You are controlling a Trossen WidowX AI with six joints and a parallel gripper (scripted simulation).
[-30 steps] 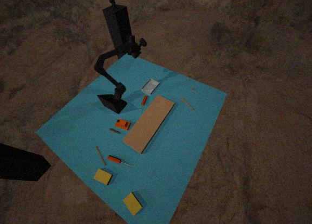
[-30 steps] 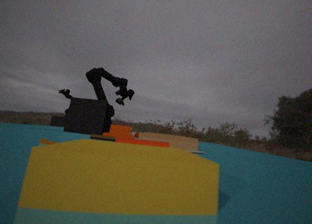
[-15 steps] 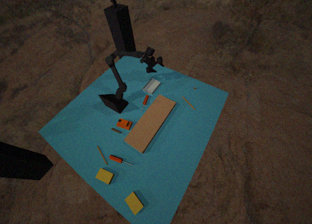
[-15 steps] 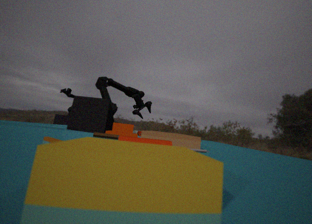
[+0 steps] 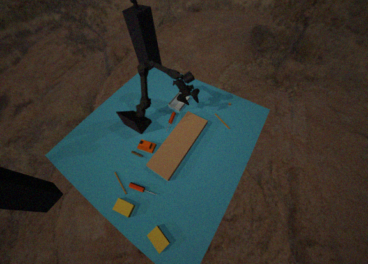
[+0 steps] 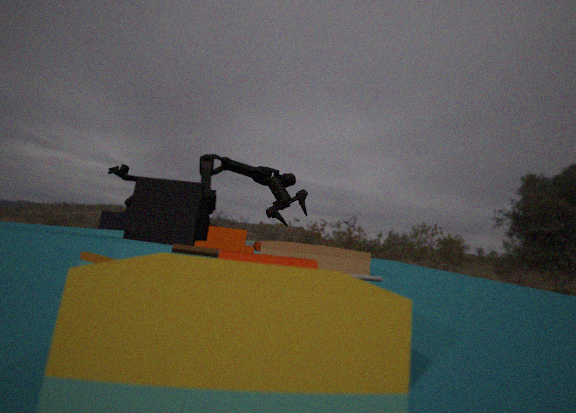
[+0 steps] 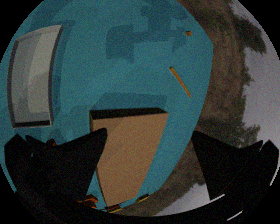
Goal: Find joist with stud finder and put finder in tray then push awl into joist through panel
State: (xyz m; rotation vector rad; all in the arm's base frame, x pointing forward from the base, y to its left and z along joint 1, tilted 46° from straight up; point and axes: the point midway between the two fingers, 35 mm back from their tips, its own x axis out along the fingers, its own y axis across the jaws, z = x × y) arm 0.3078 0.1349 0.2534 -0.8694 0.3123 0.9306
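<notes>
My gripper tip is now 15 cm past the stud finder, 43 cm to the left of it and 8 cm above it. Round my gripper tip: white tray (17 cm behind, 5 cm to the left, 11 cm below); awl (13 cm behind, 51 cm to the right, 12 cm below).
</notes>
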